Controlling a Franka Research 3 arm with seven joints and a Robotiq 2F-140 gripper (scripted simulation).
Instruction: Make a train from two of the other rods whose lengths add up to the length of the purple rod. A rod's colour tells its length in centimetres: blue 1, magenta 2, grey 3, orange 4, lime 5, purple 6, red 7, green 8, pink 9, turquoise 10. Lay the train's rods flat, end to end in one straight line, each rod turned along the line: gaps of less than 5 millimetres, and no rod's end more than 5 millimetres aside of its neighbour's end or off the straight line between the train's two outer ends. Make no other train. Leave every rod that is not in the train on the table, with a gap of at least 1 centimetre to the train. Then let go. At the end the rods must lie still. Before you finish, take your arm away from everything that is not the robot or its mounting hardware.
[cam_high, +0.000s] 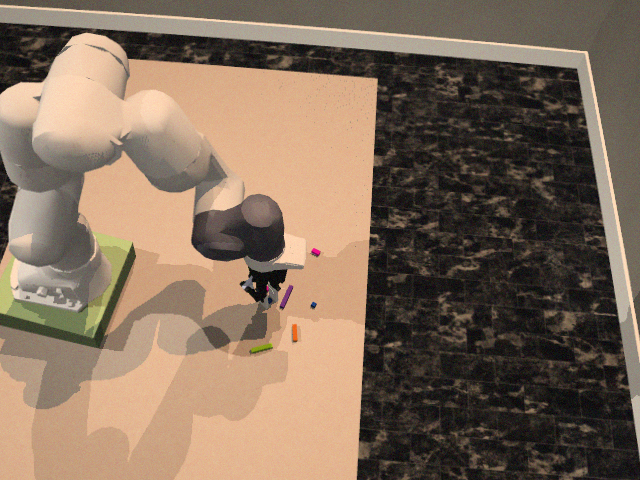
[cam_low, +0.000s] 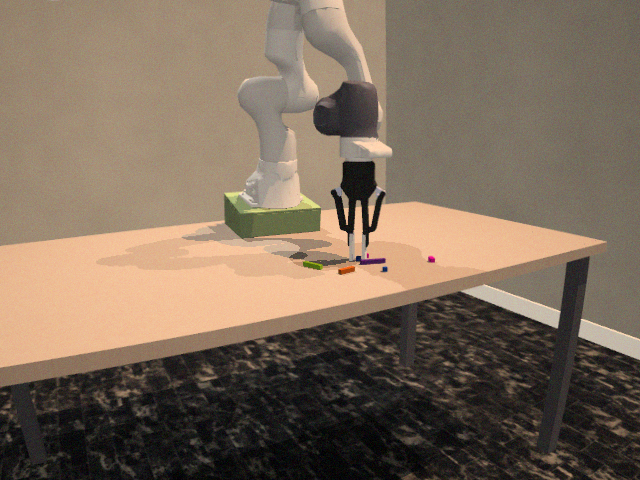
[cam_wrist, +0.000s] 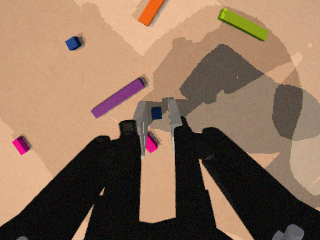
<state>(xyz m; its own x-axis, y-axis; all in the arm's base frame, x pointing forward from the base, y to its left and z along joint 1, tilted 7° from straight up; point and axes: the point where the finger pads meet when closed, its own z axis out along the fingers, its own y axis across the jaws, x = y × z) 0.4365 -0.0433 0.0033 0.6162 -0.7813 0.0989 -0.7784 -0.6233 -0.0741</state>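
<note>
Now: hand 40 mm short of the purple rod, 10 mm to the right of it and 30 mm above it. Also, from my hand: orange rod (60 mm ahead, 90 mm to the right, 30 mm below); lime rod (20 mm behind, 120 mm to the right, 30 mm below).
</note>
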